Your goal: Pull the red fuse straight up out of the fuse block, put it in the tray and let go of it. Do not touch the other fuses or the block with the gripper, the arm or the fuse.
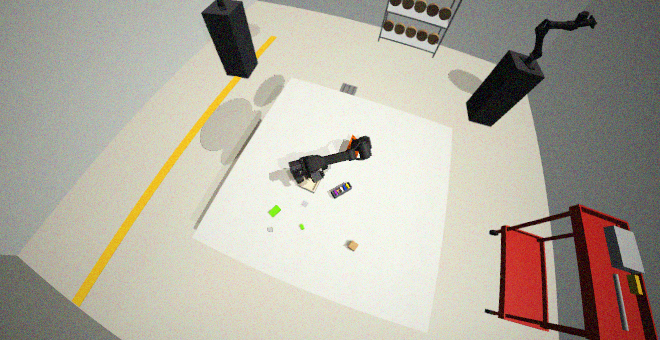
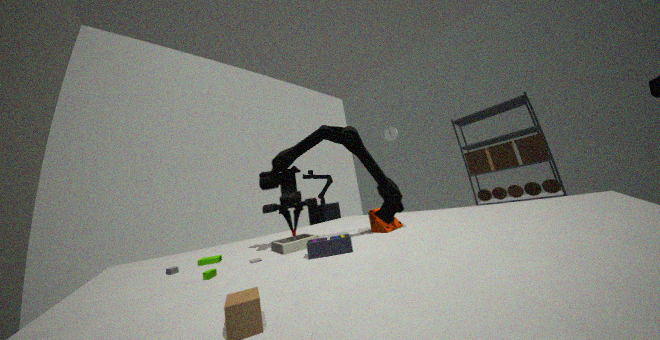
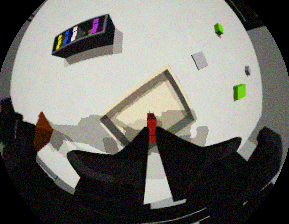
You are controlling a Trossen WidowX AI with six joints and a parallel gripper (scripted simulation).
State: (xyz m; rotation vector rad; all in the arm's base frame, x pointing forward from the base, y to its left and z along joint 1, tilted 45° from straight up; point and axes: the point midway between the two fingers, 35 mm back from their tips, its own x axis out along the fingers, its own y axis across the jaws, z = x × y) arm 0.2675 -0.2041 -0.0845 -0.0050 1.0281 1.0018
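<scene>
Right now the red fuse is 20 mm below my gripper tip. From my gripper tip the other things lie so: shallow beige tray (50 mm below).
</scene>
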